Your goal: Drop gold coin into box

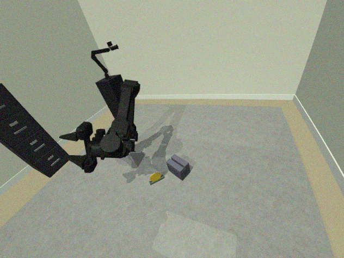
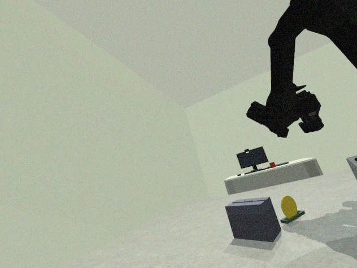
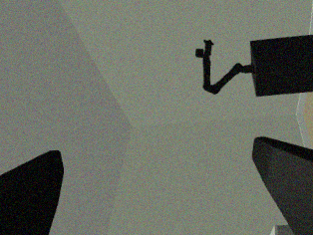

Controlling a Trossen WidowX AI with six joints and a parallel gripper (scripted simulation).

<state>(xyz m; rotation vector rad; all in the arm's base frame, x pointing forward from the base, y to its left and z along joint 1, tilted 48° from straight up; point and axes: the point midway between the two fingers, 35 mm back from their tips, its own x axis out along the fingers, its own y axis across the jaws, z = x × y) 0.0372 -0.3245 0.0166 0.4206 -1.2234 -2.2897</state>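
Now: gripper tip 220 mm short of the gold coin, 120 mm to the right of it and 300 mm above it.
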